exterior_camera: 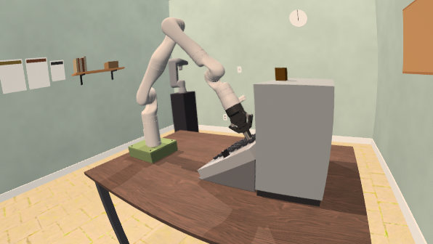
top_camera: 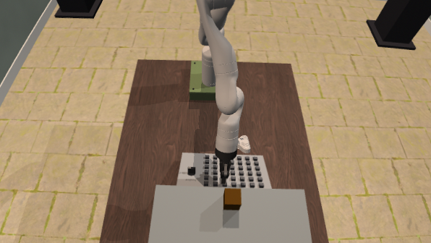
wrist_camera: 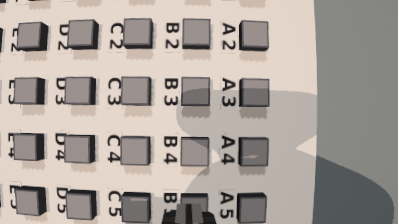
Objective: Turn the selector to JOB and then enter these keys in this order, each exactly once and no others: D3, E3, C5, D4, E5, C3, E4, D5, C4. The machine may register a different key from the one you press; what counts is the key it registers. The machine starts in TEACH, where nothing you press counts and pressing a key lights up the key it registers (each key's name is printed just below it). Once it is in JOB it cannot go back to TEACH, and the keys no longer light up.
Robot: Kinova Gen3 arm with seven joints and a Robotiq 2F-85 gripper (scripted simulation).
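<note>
The C5 key lies 20 mm behind my hand, 10 mm to the left of it and 30 mm below it. Also, from my hand: C4 key 20 mm behind, 40 mm to the left, 30 mm below; D4 key 50 mm behind, 40 mm to the left, 50 mm below; D5 key 50 mm behind, 10 mm to the left, 50 mm below.
</note>
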